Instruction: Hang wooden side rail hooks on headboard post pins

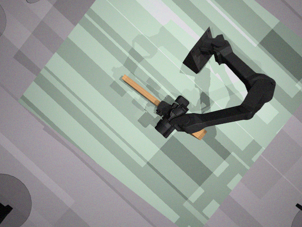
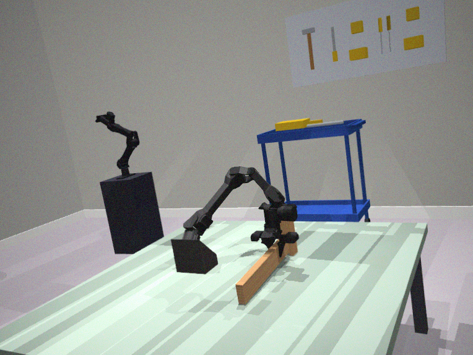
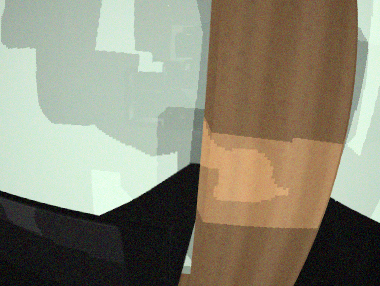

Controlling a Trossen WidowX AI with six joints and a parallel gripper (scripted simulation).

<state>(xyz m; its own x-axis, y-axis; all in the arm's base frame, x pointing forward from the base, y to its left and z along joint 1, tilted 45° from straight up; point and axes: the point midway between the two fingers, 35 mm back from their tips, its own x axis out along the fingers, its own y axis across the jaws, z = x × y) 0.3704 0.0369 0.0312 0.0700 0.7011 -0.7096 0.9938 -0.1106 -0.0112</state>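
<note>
Right now the headboard post is 130 mm to the left of my gripper tip, 40 mm above it and 10 mm ahead of it.
</note>
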